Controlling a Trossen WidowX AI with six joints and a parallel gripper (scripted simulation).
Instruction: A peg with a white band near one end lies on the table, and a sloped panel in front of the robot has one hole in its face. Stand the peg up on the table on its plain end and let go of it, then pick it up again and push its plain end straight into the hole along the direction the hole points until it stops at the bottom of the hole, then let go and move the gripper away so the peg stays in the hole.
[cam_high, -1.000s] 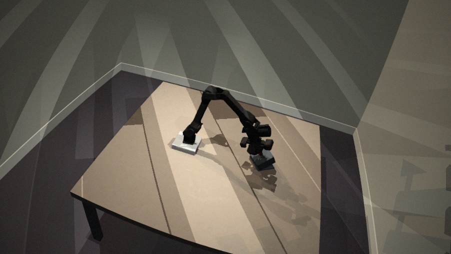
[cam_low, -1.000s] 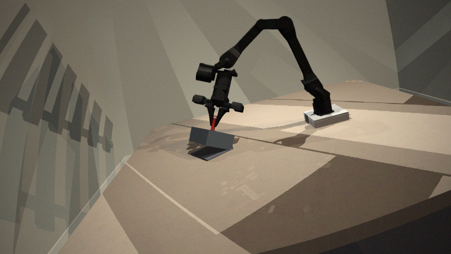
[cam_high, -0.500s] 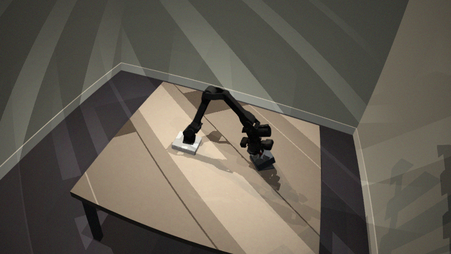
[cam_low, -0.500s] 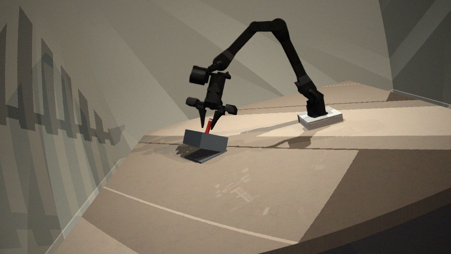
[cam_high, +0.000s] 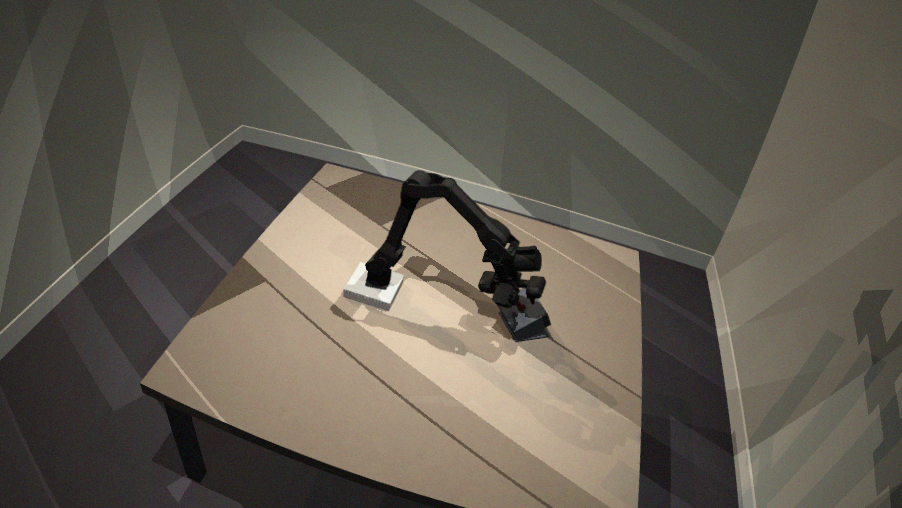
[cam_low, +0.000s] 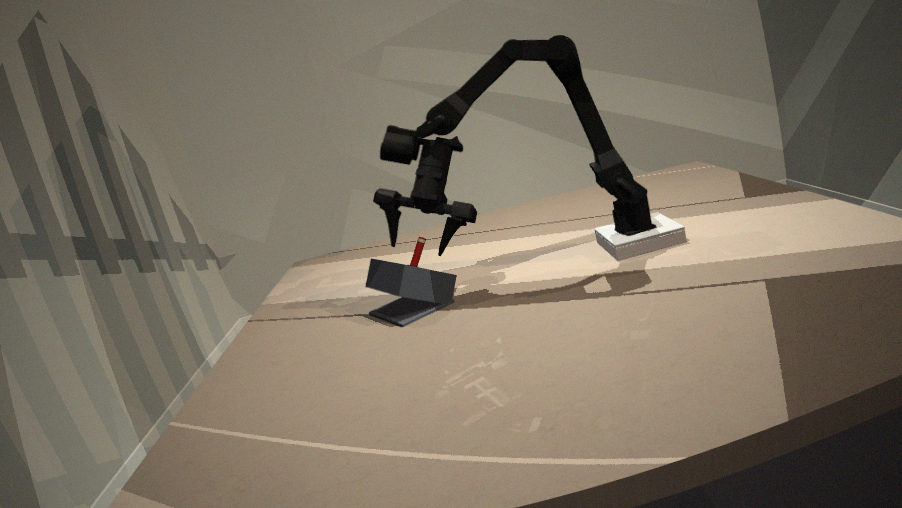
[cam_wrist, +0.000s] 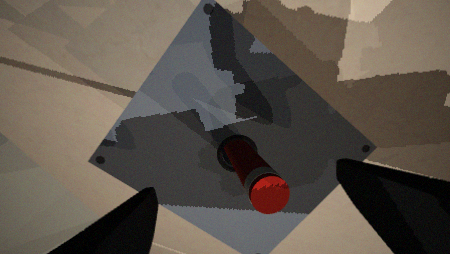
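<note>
Now: the red peg 1 cm behind my gripper tip and 1 cm to the right of it. The rest, counted from my gripper tip: dark flat foot 4 cm ahead, 2 cm to the left, 10 cm below; then sloped panel 3 cm ahead, 1 cm to the left, 5 cm below.
</note>
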